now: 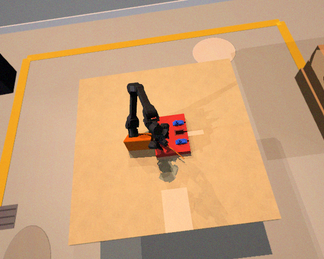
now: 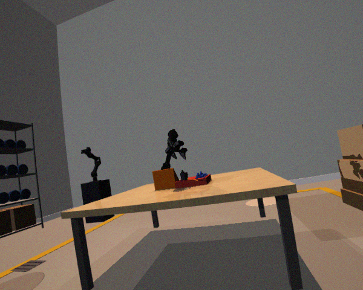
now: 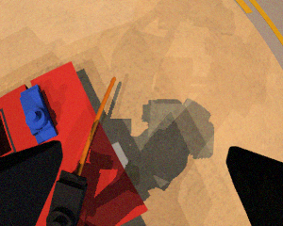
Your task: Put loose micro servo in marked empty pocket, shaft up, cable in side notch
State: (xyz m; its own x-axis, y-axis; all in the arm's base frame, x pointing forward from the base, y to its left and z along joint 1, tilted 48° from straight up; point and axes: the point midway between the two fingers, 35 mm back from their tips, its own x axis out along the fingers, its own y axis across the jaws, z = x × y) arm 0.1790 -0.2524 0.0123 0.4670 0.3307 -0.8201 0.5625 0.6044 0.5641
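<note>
Right now my gripper tip is 19 cm above the red deck, 15 cm to the right of it and 1 cm short of it.
</note>
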